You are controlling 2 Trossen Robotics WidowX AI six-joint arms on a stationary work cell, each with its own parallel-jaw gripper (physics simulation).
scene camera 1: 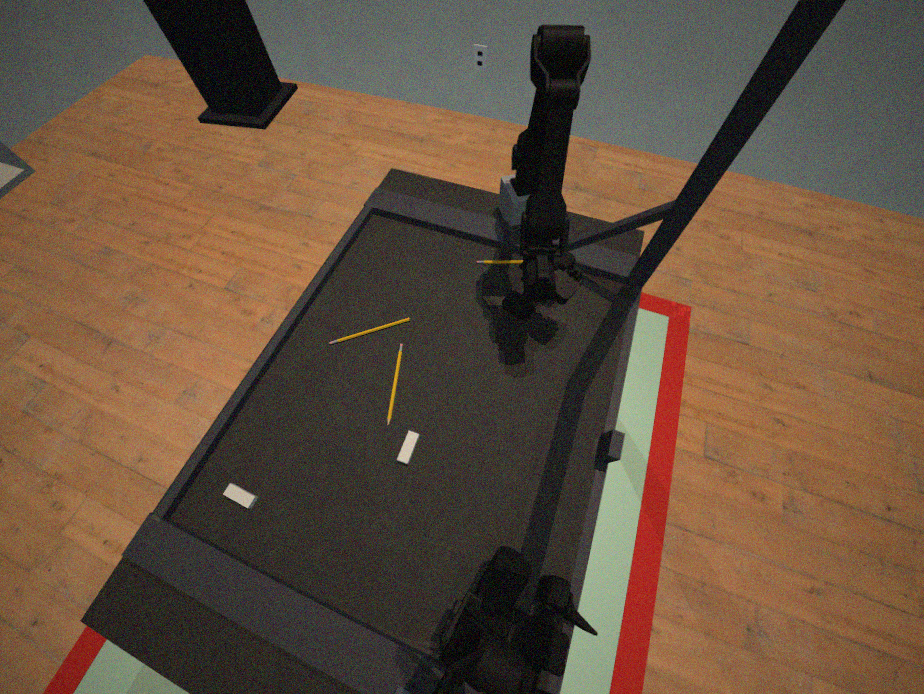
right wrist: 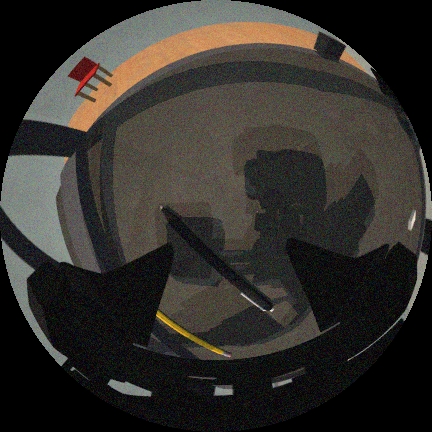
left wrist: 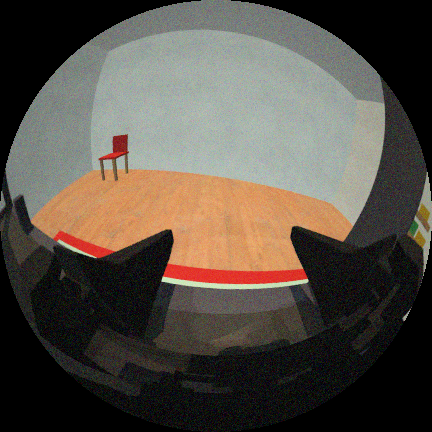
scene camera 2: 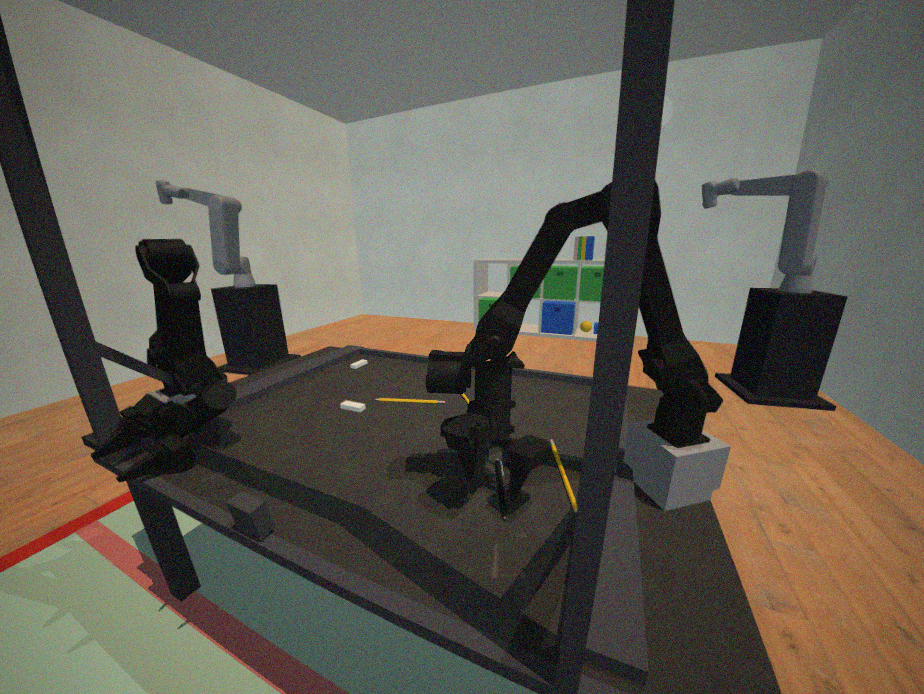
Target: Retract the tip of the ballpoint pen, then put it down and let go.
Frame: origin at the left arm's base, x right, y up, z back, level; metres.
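Seen in the pictures: left gripper, fingertip midpoint: (scene camera 1: 590, 669) (left wrist: 233, 234) (scene camera 2: 104, 468); right gripper, fingertip midpoint: (scene camera 1: 540, 303) (right wrist: 231, 247) (scene camera 2: 490, 488); right arm's base, origin of the base link: (scene camera 1: 525, 185) (scene camera 2: 677, 433).
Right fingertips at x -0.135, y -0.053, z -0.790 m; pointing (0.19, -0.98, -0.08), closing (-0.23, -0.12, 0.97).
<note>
A point is followed by its place in that frame.
The dark ballpoint pen (scene camera 2: 501, 487) {x -0.146, y -0.051, z -0.805 m} (right wrist: 215, 258) {x -0.141, y -0.052, z -0.803 m} lies on the black table top (scene camera 1: 328, 463) {x -0.353, y -0.060, z -0.258 m} (scene camera 2: 298, 440) {x -0.069, y -0.060, z -0.374 m}. It has a silver clip at one end, and a small pale point shows at the other. My right gripper (scene camera 1: 534, 298) {x -0.135, y -0.053, z -0.790 m} (scene camera 2: 487, 470) (right wrist: 231, 247) {x -0.135, y -0.053, z -0.790 m} is open and empty, low over the table. In the right wrist view the pen runs diagonally between its spread fingers, with the clip end nearer the camera. The pen cannot be made out in scene camera 1. My left gripper (scene camera 1: 522, 634) (scene camera 2: 106, 457) {x 0.193, y -0.029, z -0.208 m} (left wrist: 233, 234) {x 0.193, y -0.029, z -0.208 m} is open and empty near the table's edge, away from the pen.
A yellow pencil (scene camera 1: 498, 261) {x -0.278, y -0.052, z -0.858 m} (scene camera 2: 563, 475) {x -0.227, y -0.053, z -0.885 m} (right wrist: 192, 335) {x -0.256, y -0.057, z -0.867 m} lies close to the pen. Two more pencils (scene camera 1: 369, 330) {x -0.451, y -0.052, z -0.539 m} (scene camera 1: 395, 384) {x -0.326, y -0.053, z -0.457 m} and two white erasers (scene camera 1: 407, 446) {x -0.232, y -0.048, z -0.360 m} (scene camera 1: 239, 495) {x -0.461, y -0.048, z -0.130 m} lie farther off. A dark frame post (scene camera 2: 616, 336) {x 0.065, y 0.273, z -0.966 m} stands at the table's near right in scene camera 2.
</note>
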